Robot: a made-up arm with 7 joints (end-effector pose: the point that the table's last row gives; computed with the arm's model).
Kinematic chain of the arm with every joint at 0, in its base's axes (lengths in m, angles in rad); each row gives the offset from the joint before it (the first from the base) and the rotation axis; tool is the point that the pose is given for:
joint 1: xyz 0 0 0.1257 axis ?
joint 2: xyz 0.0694 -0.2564 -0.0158 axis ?
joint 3: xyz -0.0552 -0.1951 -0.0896 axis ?
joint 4: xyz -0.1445 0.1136 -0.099 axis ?
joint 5: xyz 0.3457 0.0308 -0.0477 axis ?
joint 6: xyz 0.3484 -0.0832 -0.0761 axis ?
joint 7: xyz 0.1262 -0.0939 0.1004 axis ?
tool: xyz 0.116 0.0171 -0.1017
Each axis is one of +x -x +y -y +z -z.
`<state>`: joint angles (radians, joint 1 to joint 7).
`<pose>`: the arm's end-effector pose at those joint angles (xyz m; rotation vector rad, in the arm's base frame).
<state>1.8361 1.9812 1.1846 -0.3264 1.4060 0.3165 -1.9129</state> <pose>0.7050 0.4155 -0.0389 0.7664 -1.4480 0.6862</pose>
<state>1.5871 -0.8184 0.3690 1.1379 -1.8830 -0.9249 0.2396</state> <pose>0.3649 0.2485 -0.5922 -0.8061 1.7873 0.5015</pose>
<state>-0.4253 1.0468 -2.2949 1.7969 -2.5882 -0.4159 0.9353</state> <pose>-0.4948 -0.6506 0.3638 0.6274 1.5470 -2.4369</pose>
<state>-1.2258 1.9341 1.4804 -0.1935 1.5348 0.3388 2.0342</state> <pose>-0.6215 -0.2079 -0.0835 2.3367 1.0567 -1.3415</pose>
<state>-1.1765 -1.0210 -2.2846 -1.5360 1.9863 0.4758 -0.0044</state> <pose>-0.1057 -0.5598 -0.3554 -1.0485 0.3267 0.6495</pose>
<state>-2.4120 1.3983 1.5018 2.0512 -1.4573 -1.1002 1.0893</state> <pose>0.1416 0.0940 0.5424 -0.4010 0.3531 -2.0140</pose>
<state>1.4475 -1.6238 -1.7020 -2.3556 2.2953 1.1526 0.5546</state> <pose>0.2149 0.3335 -0.2075 0.4963 1.6102 -1.7677</pose>
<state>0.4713 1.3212 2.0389 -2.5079 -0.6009 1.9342 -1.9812</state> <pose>0.4232 -0.3056 1.0566 -1.8393 0.5530 -0.9284</pose>
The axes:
joint 1: +z
joint 2: +y
joint 3: +x
joint 4: -z
joint 5: -y
joint 6: +z
joint 7: +y

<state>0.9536 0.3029 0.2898 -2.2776 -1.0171 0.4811 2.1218</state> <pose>-0.4702 -0.2289 -0.1116 2.6273 0.5168 -0.5558</pose>
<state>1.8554 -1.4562 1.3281 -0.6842 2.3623 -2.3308 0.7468</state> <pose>0.4766 0.0721 0.2220 -0.4003 -1.4367 -0.3653</pose>
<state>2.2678 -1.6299 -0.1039 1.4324 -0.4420 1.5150 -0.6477</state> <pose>0.5645 1.0080 0.2548 2.5596 -0.7695 1.3178</pose>
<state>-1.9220 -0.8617 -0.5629 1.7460 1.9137 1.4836 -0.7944</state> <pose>-0.3323 0.1998 0.2175 -2.2258 1.9644 -0.7736</pose>
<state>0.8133 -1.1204 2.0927 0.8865 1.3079 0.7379 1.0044</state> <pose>0.8013 0.1068 -0.0002 1.3844 0.0871 1.1516</pose>
